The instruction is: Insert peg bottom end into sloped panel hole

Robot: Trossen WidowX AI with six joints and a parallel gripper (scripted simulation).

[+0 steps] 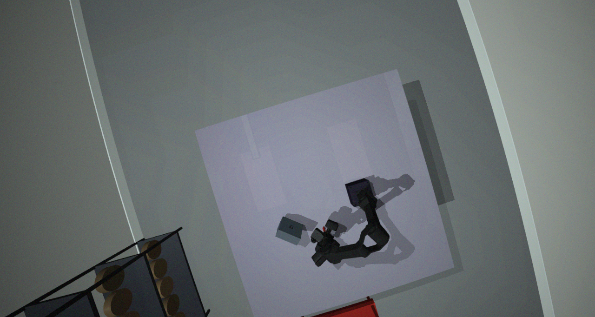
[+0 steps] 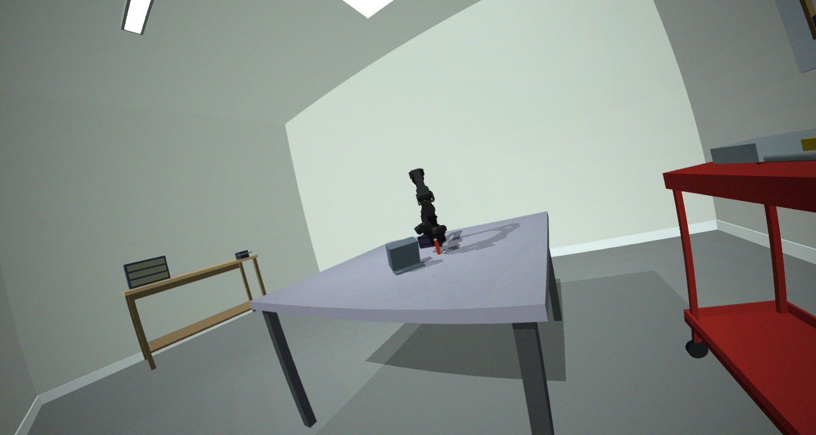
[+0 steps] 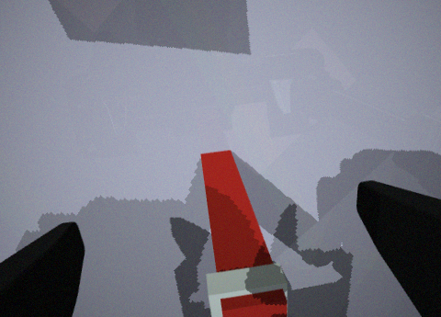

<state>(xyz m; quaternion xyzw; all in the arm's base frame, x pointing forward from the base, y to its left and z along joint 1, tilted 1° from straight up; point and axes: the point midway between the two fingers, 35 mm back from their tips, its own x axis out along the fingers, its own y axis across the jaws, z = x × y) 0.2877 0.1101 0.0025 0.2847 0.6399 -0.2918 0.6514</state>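
Right now my gripper tip is 2 cm below the red square-sided peg. The rest, counted from my gripper tip: panel block: 18 cm ahead, 10 cm to the right, 3 cm above.
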